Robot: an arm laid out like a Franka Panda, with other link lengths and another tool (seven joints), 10 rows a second.
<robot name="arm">
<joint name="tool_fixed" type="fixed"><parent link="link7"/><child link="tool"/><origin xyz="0.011 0.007 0.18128" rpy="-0.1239 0 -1.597"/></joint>
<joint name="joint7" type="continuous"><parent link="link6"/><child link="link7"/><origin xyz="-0.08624 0 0" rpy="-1.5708 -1.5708 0"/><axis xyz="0 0 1"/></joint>
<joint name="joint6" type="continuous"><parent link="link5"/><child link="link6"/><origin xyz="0 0 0" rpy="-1.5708 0 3.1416"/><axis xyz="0 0 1"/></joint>
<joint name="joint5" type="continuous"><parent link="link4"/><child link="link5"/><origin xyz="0.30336 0.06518 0" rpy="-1.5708 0 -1.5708"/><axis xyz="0 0 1"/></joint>
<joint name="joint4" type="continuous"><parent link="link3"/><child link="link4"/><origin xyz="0.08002 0 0" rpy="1.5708 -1.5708 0"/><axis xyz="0 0 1"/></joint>
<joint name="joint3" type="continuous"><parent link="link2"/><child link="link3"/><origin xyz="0.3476 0 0" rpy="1.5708 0 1.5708"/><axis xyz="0 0 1"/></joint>
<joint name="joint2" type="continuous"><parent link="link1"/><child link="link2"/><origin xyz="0 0 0" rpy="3.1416 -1.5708 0"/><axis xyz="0 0 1"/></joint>
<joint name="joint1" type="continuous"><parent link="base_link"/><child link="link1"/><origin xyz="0 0 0.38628" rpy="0 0 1.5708"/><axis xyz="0 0 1"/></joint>
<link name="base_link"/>
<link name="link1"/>
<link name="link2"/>
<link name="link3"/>
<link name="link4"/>
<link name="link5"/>
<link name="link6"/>
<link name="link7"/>
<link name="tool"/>
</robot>
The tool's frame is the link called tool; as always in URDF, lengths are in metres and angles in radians. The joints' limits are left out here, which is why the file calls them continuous.
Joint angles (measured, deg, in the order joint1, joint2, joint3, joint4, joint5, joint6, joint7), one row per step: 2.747, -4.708, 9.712, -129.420, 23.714, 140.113, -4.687; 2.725, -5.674, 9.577, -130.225, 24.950, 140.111, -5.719; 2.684, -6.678, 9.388, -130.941, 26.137, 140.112, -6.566; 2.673, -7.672, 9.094, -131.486, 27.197, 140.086, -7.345; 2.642, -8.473, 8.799, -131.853, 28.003, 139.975, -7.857; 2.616, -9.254, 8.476, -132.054, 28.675, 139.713, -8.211; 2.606, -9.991, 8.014, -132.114, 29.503, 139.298, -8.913; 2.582, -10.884, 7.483, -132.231, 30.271, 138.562, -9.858; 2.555, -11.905, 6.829, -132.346, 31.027, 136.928, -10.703; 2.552, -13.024, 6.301, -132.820, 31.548, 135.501, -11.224; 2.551, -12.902, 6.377, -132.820, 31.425, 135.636, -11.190; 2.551, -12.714, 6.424, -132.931, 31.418, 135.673, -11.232; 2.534, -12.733, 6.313, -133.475, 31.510, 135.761, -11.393
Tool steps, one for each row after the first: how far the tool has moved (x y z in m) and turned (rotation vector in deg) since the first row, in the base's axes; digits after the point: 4 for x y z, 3 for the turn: -0.0047, -0.0011, 0.0021, 0.636, -0.287, 0.079; -0.0089, -0.0028, 0.0050, 1.305, -0.667, -0.059; -0.0123, -0.0049, 0.0089, 1.943, -1.190, -0.246; -0.0149, -0.0071, 0.0124, 2.480, -1.577, -0.519; -0.0171, -0.0091, 0.0166, 3.005, -1.942, -0.819; -0.0187, -0.0117, 0.0213, 3.638, -2.361, -0.941; -0.0216, -0.0147, 0.0261, 4.215, -2.689, -0.760; -0.0270, -0.0174, 0.0301, 4.968, -2.314, -0.424; -0.0340, -0.0196, 0.0325, 5.542, -1.803, -0.179; -0.0335, -0.0193, 0.0318, 5.407, -1.802, -0.131; -0.0336, -0.0191, 0.0297, 5.350, -1.552, -0.074; -0.0355, -0.0205, 0.0260, 5.316, -1.167, -0.172
